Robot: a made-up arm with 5 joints. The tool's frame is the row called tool. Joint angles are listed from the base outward. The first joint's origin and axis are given. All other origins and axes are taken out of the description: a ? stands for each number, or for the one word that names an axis. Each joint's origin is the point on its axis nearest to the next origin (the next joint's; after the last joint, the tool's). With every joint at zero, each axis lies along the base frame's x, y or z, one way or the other. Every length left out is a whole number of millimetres.
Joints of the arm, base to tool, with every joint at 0 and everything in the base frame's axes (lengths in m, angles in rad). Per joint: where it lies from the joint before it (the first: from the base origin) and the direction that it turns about. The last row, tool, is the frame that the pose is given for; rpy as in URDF.
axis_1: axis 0 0 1 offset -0.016 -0.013 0.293
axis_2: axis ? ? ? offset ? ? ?
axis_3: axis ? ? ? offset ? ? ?
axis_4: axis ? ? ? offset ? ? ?
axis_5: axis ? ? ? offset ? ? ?
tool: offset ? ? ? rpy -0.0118 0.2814 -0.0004
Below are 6 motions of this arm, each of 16 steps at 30 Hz.
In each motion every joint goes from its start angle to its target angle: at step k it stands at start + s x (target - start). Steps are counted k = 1, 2, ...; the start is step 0. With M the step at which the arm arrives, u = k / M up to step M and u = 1 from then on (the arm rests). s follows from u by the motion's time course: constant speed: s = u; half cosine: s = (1 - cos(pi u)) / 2; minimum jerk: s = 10 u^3 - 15 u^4 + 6 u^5.
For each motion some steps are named. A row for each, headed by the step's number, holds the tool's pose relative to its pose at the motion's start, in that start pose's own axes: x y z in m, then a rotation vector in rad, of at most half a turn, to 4 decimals.
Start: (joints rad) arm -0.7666 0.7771 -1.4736 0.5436 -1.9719
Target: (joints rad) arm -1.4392 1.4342 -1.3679 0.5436 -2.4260
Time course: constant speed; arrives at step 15
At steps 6, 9, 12, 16:
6: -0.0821 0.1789 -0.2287 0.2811 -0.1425 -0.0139
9: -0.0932 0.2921 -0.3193 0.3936 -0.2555 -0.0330
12: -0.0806 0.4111 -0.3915 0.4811 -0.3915 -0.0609
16: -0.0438 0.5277 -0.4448 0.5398 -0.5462 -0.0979

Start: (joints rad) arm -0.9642 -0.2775 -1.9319 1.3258 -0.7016
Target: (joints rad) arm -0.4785 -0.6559 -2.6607 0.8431 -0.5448
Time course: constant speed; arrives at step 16
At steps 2, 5, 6, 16:
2: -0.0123 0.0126 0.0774 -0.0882 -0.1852 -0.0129
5: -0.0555 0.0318 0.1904 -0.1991 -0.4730 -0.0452
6: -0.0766 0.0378 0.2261 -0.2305 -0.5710 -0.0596
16: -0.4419 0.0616 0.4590 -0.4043 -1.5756 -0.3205

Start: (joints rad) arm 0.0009 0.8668 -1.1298 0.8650 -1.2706
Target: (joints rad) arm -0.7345 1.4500 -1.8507 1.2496 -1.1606
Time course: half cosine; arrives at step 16
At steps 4, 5, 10, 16:
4: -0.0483 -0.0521 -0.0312 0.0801 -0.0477 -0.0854
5: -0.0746 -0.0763 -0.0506 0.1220 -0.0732 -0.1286
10: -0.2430 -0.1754 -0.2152 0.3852 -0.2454 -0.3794
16: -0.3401 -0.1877 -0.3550 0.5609 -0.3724 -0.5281

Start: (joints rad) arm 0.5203 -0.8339 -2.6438 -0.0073 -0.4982
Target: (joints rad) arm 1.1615 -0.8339 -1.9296 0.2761 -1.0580
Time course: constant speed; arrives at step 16
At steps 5, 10, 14, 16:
5: -0.1375 -0.0214 -0.0562 0.1413 0.2791 0.0190
10: -0.2696 0.0024 -0.0770 0.3749 0.4852 0.0431
14: -0.3582 0.0480 -0.0686 0.6136 0.5801 0.0635
16: -0.3942 0.0772 -0.0565 0.7454 0.6005 0.0733

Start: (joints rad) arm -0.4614 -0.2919 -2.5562 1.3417 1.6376
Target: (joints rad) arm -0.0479 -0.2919 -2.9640 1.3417 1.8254
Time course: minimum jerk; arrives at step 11
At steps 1, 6, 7, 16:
1: -0.0006 0.0002 0.0011 0.0027 0.0029 -0.0003
6: -0.0320 0.0099 0.1122 0.2320 0.2700 -0.0568
7: -0.0313 0.0090 0.1440 0.2918 0.3469 -0.0826
16: -0.0214 0.0042 0.1947 0.3851 0.4742 -0.1334

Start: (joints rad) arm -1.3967 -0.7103 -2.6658 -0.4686 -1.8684
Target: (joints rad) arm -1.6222 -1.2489 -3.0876 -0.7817 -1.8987
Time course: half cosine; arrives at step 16
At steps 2, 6, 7, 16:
2: -0.0034 -0.0284 -0.0033 -0.0482 0.0088 -0.0060
6: -0.0251 -0.2310 0.0029 -0.3907 0.0651 -0.0572
7: -0.0320 -0.2996 0.0170 -0.5091 0.0822 -0.0790
16: -0.0771 -0.6745 0.2311 -1.2512 0.1692 -0.2751

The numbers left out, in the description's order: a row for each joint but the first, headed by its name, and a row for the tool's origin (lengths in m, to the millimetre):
axis_2: axis 0 1 0, xyz 0.025 0.035 0.000
axis_3: axis 0 1 0, xyz 0.104 0.000 0.478
axis_4: axis 0 1 0, xyz 0.100 0.000 -0.358
axis_5: axis 0 0 -1, xyz 0.048 0.000 -0.111
tool: xyz -0.017 0.008 0.000

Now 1 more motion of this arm.
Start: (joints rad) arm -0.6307 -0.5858 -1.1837 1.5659 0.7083
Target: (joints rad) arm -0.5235 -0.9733 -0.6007 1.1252 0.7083
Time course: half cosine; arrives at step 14
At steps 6, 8, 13, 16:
6: -0.0354 -0.0303 -0.0527 0.0559 -0.0663 0.0574
8: -0.0532 -0.0487 -0.0868 0.0893 -0.1031 0.0903
13: -0.0787 -0.0807 -0.1506 0.1480 -0.1634 0.1456
16: -0.0795 -0.0818 -0.1528 0.1500 -0.1653 0.1474

